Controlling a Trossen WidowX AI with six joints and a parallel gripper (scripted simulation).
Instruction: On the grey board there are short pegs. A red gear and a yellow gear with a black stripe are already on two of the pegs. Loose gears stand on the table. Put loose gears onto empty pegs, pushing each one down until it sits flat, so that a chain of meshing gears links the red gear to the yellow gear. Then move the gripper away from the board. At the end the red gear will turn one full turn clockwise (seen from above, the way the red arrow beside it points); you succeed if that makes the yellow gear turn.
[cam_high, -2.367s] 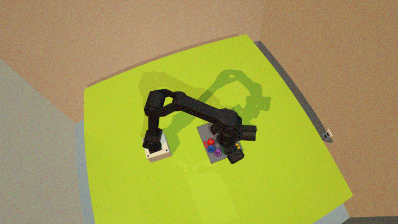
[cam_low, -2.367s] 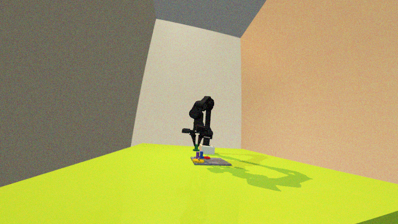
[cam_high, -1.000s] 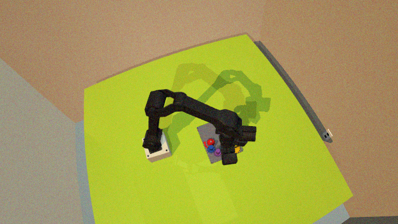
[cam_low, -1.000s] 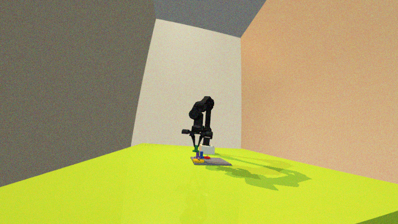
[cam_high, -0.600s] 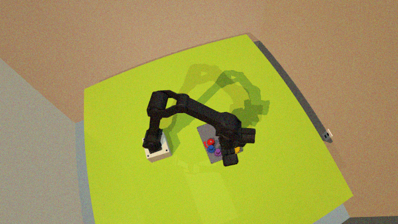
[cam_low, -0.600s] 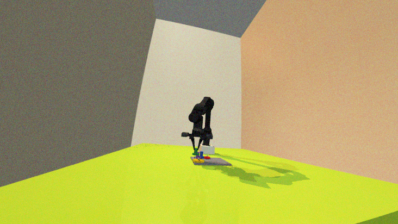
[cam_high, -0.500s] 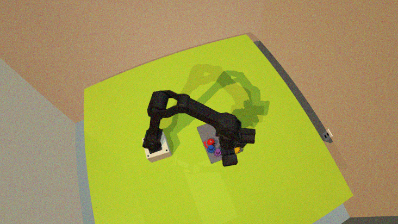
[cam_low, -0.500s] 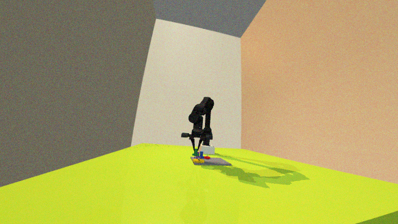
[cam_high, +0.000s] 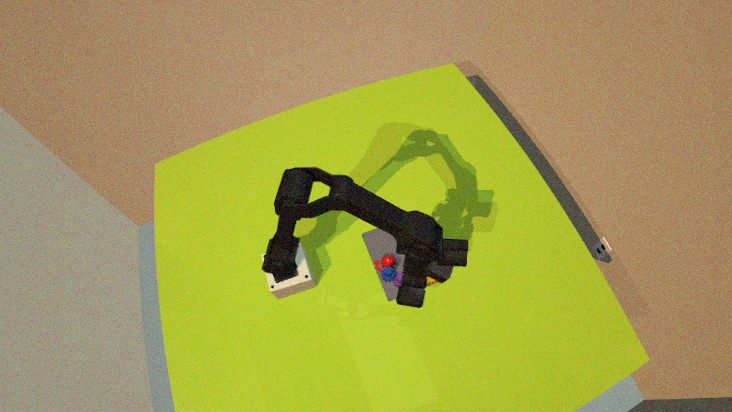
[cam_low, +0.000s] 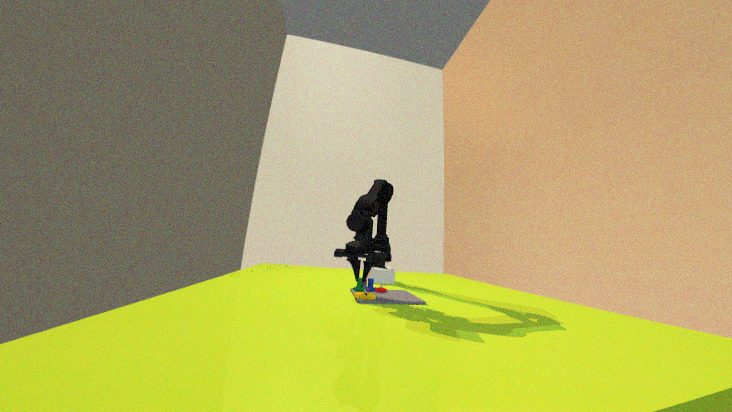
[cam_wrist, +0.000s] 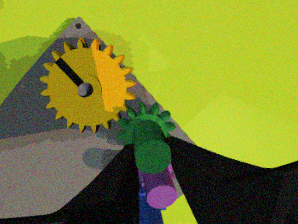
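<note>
Right now the purple gear is 3 cm behind my gripper tip, 2 cm to the left of it and 2 cm below it. Round my gripper tip: blue gear 5 cm to the left, 5 cm behind, 2 cm below; green gear 1 cm below; red gear 9 cm to the left, 4 cm behind, 3 cm below.
</note>
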